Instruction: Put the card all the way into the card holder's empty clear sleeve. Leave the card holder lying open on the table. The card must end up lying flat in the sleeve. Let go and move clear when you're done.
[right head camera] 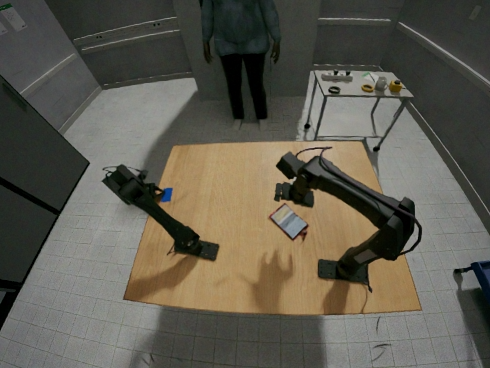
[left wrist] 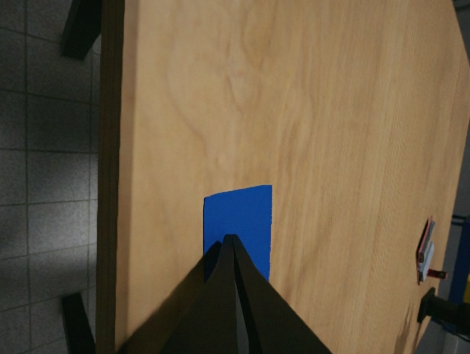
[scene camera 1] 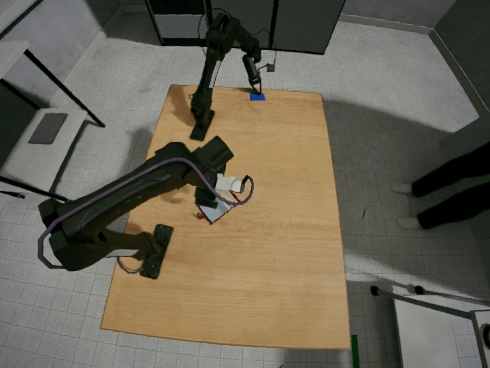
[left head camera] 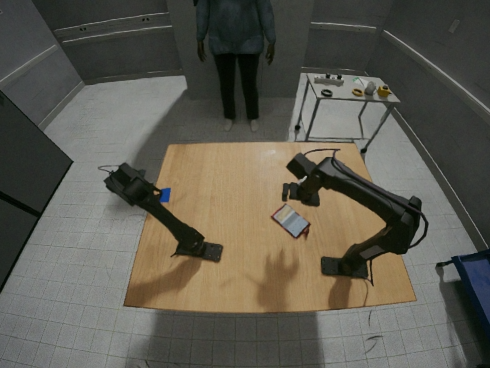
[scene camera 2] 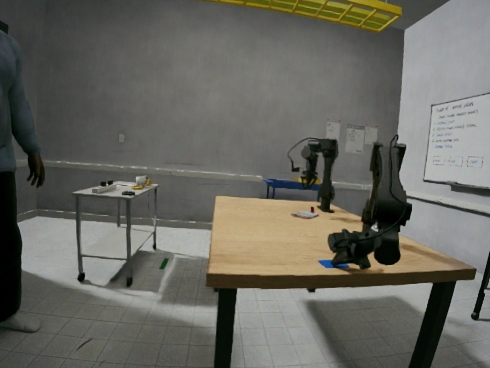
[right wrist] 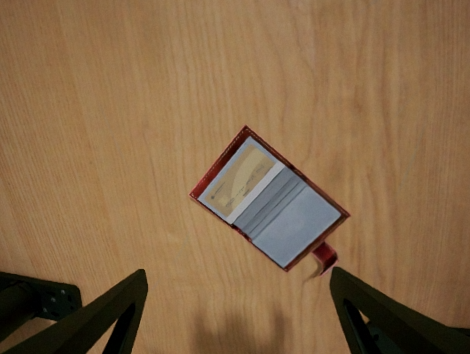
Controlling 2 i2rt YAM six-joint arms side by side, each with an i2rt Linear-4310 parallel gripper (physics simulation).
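Observation:
The blue card (left head camera: pixel 165 195) (right head camera: pixel 167 194) (scene camera 1: pixel 258 97) (scene camera 2: pixel 327 263) (left wrist: pixel 245 210) lies flat on the table, close to the table's edge. My left gripper (left head camera: pixel 159 191) (right head camera: pixel 161 191) (scene camera 1: pixel 258 93) (left wrist: pixel 229 242) is shut, its fingertips together on or just above the card's top face and hiding part of it. The red card holder (left head camera: pixel 291 221) (right head camera: pixel 289 221) (scene camera 1: pixel 215 211) (scene camera 2: pixel 305 215) (right wrist: pixel 217 167) lies open. A tan card (right wrist: pixel 240 180) shows in one half; the other half's clear sleeve (right wrist: pixel 300 225) looks empty. My right gripper (left head camera: pixel 298 194) (right head camera: pixel 291 194) (right wrist: pixel 239 277) is open above the table beside the holder.
The wooden table (left head camera: pixel 225 280) (scene camera 1: pixel 285 280) carries both arm bases. The holder's red strap (right wrist: pixel 325 255) sticks out at one end. A cart (left head camera: pixel 352 95) with small items stands behind the table, and a person (left head camera: pixel 237 30) stands behind it too.

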